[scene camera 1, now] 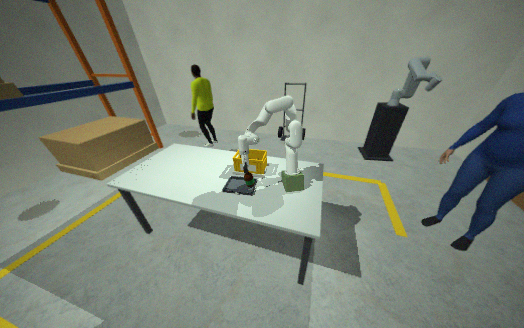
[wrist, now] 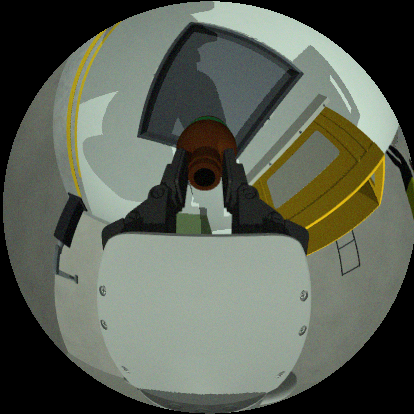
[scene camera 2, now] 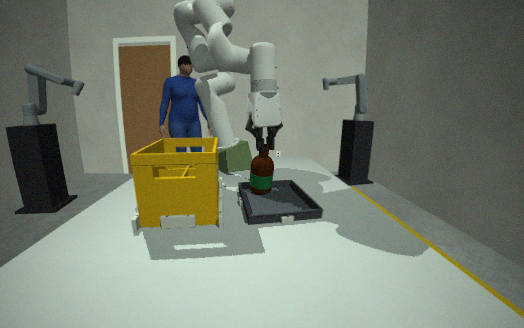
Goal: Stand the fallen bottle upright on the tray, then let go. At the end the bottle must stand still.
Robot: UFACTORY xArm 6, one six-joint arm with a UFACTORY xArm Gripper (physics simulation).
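Observation:
The brown bottle with a green band stands close to upright, neck up, with a slight lean in the scene camera 2 view. Its base is over the back left part of the dark tray, inside the rim. Whether the base rests flat on the tray floor is hard to tell. My gripper points down and is shut on the bottle's neck, one dark finger on each side. In the wrist view the fingers hide the sides of the neck.
A yellow crate stands close beside the tray, taller than the tray's rim. The arm's green base block stands on the white table behind the tray in the scene camera 2 view.

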